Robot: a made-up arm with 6 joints. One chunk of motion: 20 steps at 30 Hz.
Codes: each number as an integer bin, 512 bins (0 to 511) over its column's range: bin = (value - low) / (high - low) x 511, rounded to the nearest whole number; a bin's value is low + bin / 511 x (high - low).
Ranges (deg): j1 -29..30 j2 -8..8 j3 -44..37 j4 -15..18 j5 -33..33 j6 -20..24
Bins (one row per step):
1: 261 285 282 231 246 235
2: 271 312 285 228 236 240
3: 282 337 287 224 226 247
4: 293 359 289 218 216 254
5: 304 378 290 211 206 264
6: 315 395 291 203 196 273
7: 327 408 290 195 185 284
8: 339 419 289 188 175 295
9: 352 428 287 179 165 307
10: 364 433 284 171 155 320
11: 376 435 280 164 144 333
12: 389 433 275 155 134 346
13: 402 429 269 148 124 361
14: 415 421 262 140 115 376
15: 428 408 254 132 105 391
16: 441 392 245 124 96 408
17: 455 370 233 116 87 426
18: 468 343 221 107 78 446
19: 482 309 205 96 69 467
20: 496 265 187 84 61 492
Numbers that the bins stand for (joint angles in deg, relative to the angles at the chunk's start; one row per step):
1: 1.14 0.92 0.70 -0.08 -1.23 0.23
2: 2.29 1.77 1.18 -0.28 -2.52 0.67
3: 3.56 2.55 1.49 -0.53 -3.81 1.27
4: 4.83 3.24 1.81 -0.92 -5.10 1.87
5: 6.10 3.84 1.97 -1.37 -6.39 2.73
6: 7.37 4.37 2.13 -1.89 -7.68 3.51
7: 8.76 4.77 1.97 -2.41 -9.11 4.45
8: 10.14 5.12 1.81 -2.86 -10.40 5.40
9: 11.64 5.40 1.49 -3.44 -11.69 6.43
10: 13.03 5.56 1.02 -3.96 -12.98 7.55
11: 14.41 5.62 0.38 -4.41 -14.40 8.67
12: 15.91 5.56 -0.41 -4.99 -15.69 9.79
13: 17.41 5.43 -1.36 -5.44 -16.98 11.08
14: 18.92 5.18 -2.47 -5.96 -18.15 12.38
15: 20.42 4.77 -3.74 -6.48 -19.44 13.67
16: 21.92 4.27 -5.16 -6.99 -20.60 15.13
17: 23.53 3.59 -7.07 -7.51 -21.76 16.68
18: 25.04 2.74 -8.97 -8.09 -22.93 18.40
19: 26.65 1.68 -11.50 -8.80 -24.09 20.21
20: 28.27 0.30 -14.36 -9.58 -25.12 22.36

